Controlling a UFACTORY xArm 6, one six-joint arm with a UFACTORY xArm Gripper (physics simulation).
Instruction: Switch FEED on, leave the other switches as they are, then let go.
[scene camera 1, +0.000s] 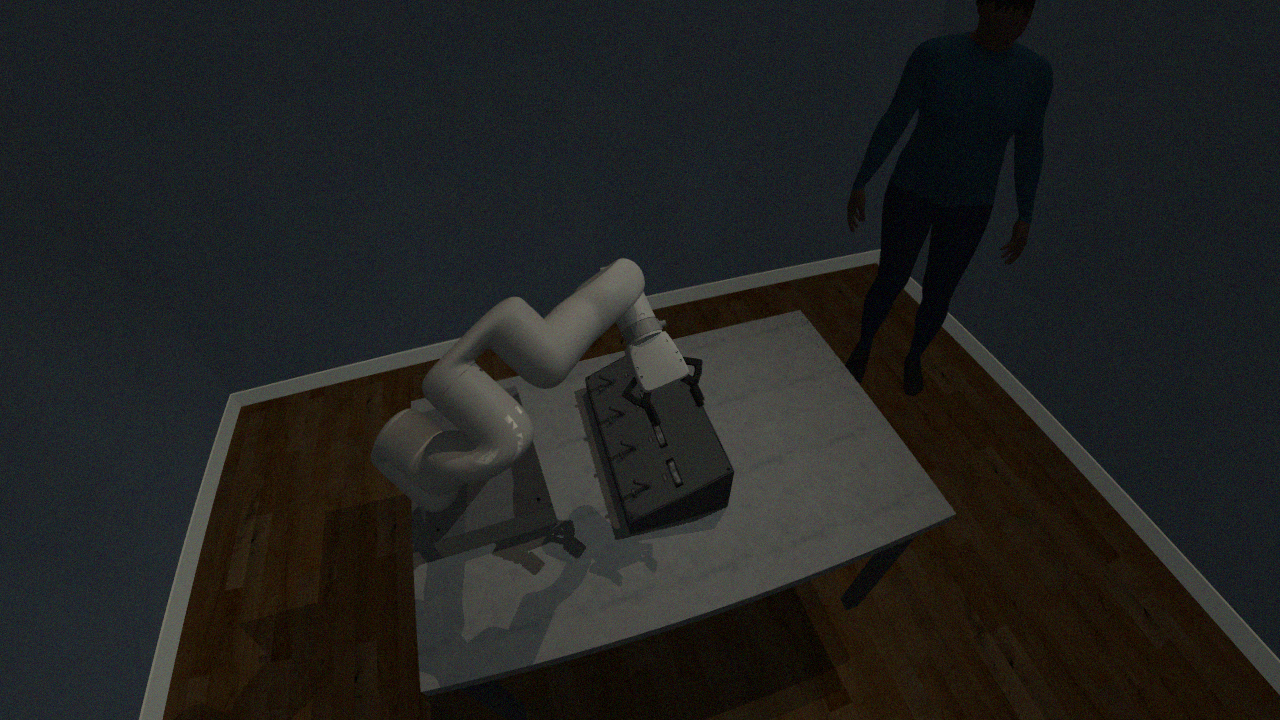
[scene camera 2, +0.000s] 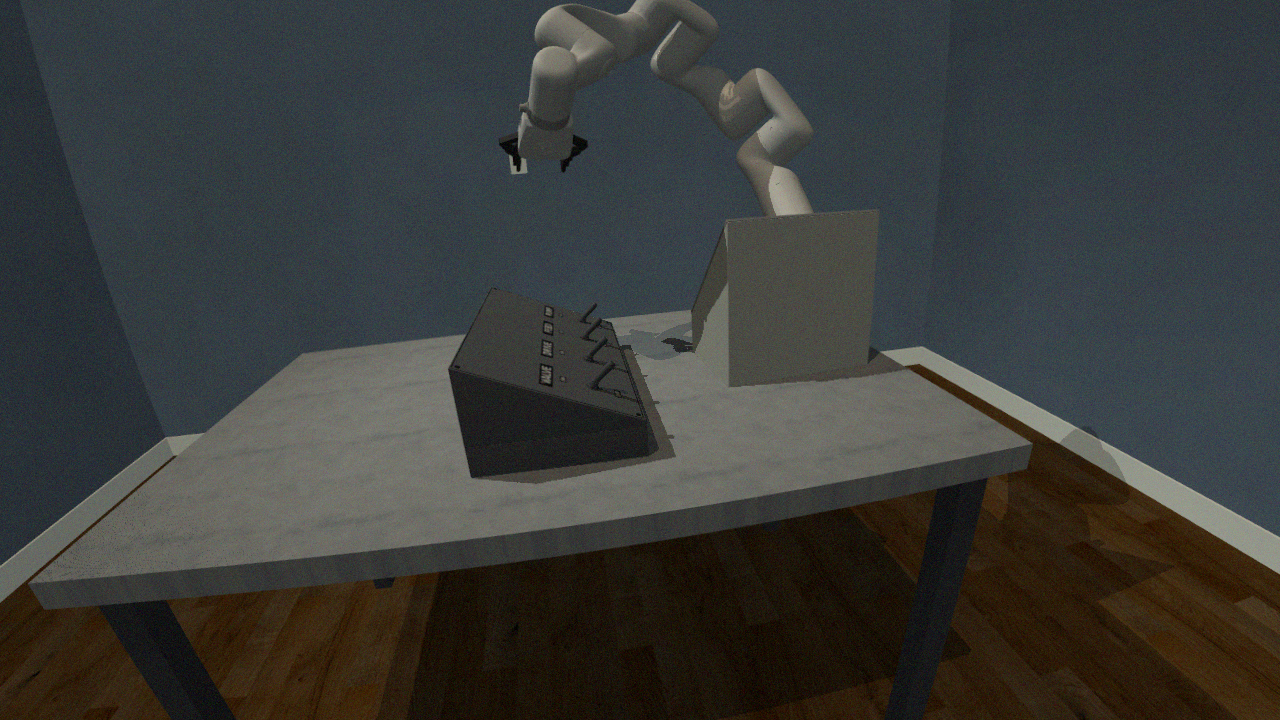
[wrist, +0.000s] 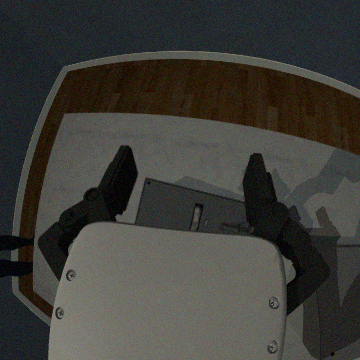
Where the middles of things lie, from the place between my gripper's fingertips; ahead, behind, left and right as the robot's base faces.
Right now the dark sloped switch panel (scene camera 2: 521, 379) is 40 mm ahead of my hand, 240 mm to the left of it and 330 mm below it.
